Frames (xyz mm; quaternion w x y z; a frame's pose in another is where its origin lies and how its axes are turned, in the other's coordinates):
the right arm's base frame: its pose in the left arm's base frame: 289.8 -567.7 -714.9 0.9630 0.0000 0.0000 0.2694
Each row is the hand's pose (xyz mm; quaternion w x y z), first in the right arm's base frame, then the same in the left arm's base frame.
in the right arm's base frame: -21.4 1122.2 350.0 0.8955 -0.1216 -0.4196 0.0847
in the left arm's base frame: -310.8 380.5 -364.9 0.8396 -0.0041 -0.4369 0.3228
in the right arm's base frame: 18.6 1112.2 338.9 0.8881 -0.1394 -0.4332 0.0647
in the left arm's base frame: -271.4 392.7 -376.0 0.8378 -0.0175 -0.4547 0.3016
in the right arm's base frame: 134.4 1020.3 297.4 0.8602 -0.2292 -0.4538 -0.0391
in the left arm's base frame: -124.7 374.2 -417.5 0.8390 -0.0985 -0.4988 0.1941
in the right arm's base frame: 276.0 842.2 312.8 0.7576 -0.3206 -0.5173 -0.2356
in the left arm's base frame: 88.7 295.5 -402.1 0.7931 -0.1694 -0.5846 -0.0228
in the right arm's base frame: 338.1 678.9 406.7 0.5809 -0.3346 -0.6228 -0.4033
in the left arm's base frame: 226.5 188.1 -308.2 0.6681 -0.1544 -0.6899 -0.2319
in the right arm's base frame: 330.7 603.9 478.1 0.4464 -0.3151 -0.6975 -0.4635
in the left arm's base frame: 259.1 120.1 -236.8 0.5548 -0.1155 -0.7566 -0.3261
